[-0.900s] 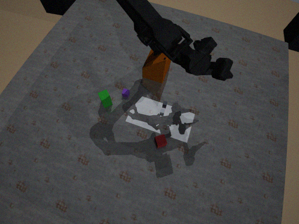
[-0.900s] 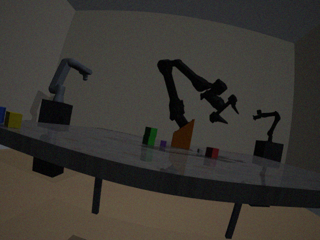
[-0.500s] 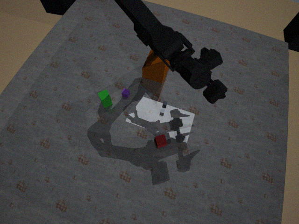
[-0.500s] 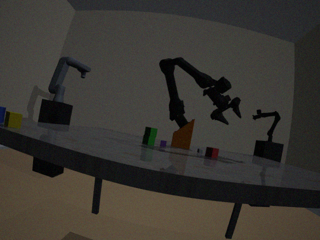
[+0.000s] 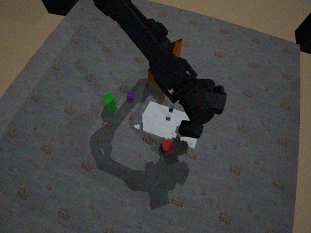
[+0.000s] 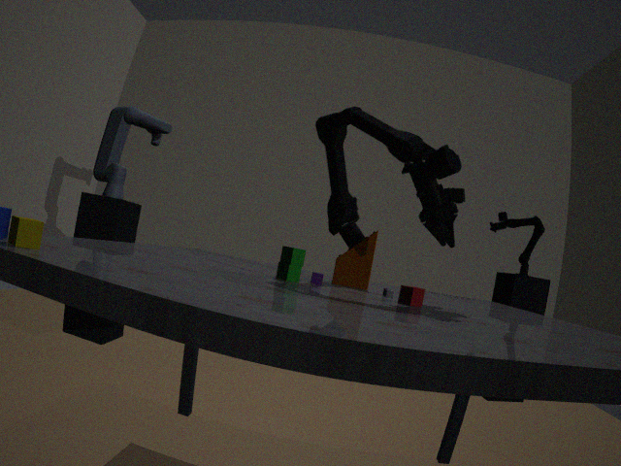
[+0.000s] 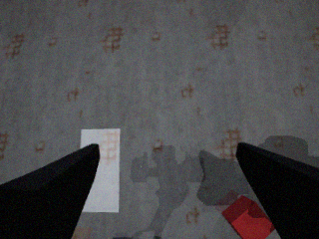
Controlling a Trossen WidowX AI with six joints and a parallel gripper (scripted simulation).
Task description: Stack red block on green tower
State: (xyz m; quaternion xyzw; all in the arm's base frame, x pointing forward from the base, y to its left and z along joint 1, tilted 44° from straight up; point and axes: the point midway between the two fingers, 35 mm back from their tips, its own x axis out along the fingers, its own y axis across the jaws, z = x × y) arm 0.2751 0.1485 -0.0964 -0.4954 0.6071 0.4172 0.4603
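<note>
Now: gripper tip 9 cm short of the red block, 10 cm to the left of it and 13 cm above it. Round my gripper tip: small purple block: 8 cm behind, 30 cm to the right, 13 cm below; yellow block: 47 cm ahead, 73 cm to the right, 12 cm below.
</note>
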